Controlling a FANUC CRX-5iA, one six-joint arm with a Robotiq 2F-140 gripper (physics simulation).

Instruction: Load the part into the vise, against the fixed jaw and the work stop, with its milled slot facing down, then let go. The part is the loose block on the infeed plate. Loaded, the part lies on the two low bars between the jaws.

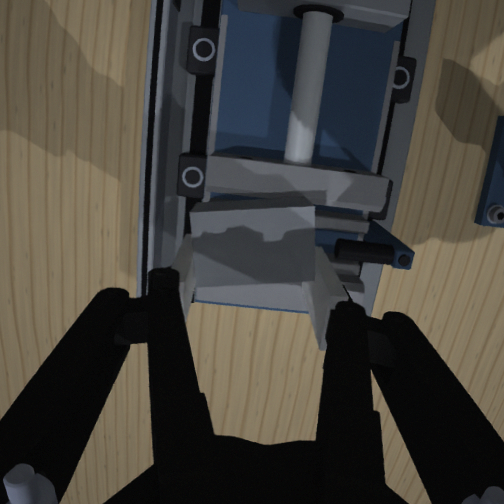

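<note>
The part (252, 245) is a plain grey block and shows no slot on its upper face. My gripper (255, 290) is shut on it, with one grey finger pad against each of its two sides. The block sits over the vise opening, between the grey jaw (295, 185) at the end of the pale screw (307, 85) and the grey jaw (250, 298) nearest me. The work stop, a black pin (362, 250) on a blue bracket (400, 258), lies just right of the block. I cannot tell whether the block touches it. The low bars are hidden under the block.
The vise has a blue bed (250, 95) on a grey base with black bolted clamps (203, 50) along its sides. A blue fixture (492, 185) stands at the right edge on the wooden table. A pale cylinder (20, 482) shows at bottom left.
</note>
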